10 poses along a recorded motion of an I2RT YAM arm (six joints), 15 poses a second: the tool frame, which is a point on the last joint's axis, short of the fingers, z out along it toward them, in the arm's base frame.
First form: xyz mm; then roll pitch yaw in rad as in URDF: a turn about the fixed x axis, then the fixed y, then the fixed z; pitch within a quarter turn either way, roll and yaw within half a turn.
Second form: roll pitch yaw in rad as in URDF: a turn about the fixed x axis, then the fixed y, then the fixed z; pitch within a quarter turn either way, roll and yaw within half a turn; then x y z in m. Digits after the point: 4 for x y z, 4 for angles.
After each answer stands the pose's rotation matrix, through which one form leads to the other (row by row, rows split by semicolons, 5 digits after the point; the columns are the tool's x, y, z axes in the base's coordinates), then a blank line. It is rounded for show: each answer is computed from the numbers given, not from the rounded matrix.
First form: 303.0 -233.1 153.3 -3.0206 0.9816 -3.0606
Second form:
-3.0206 0.9816 -3.0606 0.3030 -0.2331 0.1533
-0.55387 0.01970 0.83237; -0.04496 0.99755 -0.05353; -0.83139 -0.06707 -0.55163

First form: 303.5 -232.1 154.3 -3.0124 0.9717 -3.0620
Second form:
-3.0124 0.9717 -3.0620 0.3035 -0.2321 0.1543
-0.56211 0.02721 0.82661; -0.04483 0.99699 -0.06331; -0.82585 -0.07265 -0.55920

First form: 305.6 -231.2 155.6 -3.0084 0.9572 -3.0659
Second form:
-3.0084 0.9572 -3.0659 0.3056 -0.2312 0.1556
-0.57416 0.03331 0.81806; -0.04354 0.99652 -0.07114; -0.81758 -0.07647 -0.57071

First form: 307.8 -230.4 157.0 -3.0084 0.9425 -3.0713
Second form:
-3.0084 0.9425 -3.0713 0.3078 -0.2304 0.1570
-0.58632 0.03756 0.80921; -0.04128 0.99624 -0.07615; -0.80903 -0.07806 -0.58256

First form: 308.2 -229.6 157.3 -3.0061 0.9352 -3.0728
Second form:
-3.0061 0.9352 -3.0728 0.3082 -0.2296 0.1573
-0.59225 0.04033 0.80474; -0.04081 0.99596 -0.07995; -0.80472 -0.08019 -0.58822

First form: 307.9 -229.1 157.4 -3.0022 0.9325 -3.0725
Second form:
-3.0022 0.9325 -3.0725 0.3079 -0.2291 0.1574
-0.59441 0.04295 0.80302; -0.04113 0.99564 -0.08370; -0.80311 -0.08279 -0.59005

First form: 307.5 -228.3 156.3 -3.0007 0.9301 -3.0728
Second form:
-3.0007 0.9301 -3.0728 0.3075 -0.2283 0.1563
-0.59634 0.04425 0.80151; -0.04109 0.99549 -0.08553; -0.80168 -0.08394 -0.59183

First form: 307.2 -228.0 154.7 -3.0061 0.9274 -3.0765
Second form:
-3.0061 0.9274 -3.0765 0.3072 -0.2280 0.1547
-0.59865 0.04339 0.79984; -0.03902 0.99577 -0.08323; -0.80006 -0.08104 -0.59442

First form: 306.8 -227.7 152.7 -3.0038 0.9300 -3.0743
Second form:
-3.0038 0.9300 -3.0743 0.3068 -0.2277 0.1527
-0.59648 0.04325 0.80146; -0.04020 0.99568 -0.08365; -0.80162 -0.08212 -0.59217

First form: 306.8 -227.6 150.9 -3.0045 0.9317 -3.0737
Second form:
-3.0045 0.9317 -3.0737 0.3068 -0.2276 0.1509
-0.59510 0.04223 0.80254; -0.04046 0.99578 -0.08241; -0.80264 -0.08152 -0.59087

